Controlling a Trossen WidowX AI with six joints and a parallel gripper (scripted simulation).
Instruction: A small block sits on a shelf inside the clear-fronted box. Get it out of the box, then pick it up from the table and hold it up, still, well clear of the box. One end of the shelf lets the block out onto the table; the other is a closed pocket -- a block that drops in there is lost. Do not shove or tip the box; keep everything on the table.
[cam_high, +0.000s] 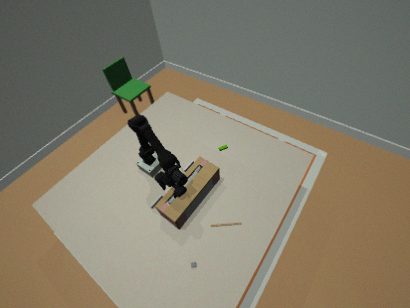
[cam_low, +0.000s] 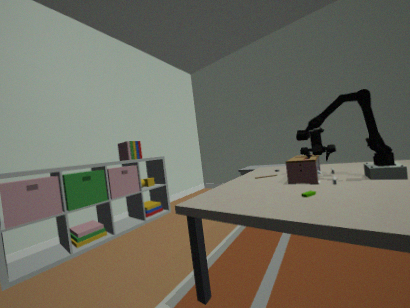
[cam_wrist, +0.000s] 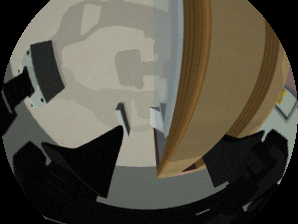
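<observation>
Right now the blue block is 60 mm ahead of my gripper tip and 30 mm to the right of it. From my gripper tip the other things lie so: box 40 mm ahead, 80 mm to the left, 20 mm below; then thin wooden stick 340 mm ahead, 30 mm to the left, 80 mm below.
</observation>
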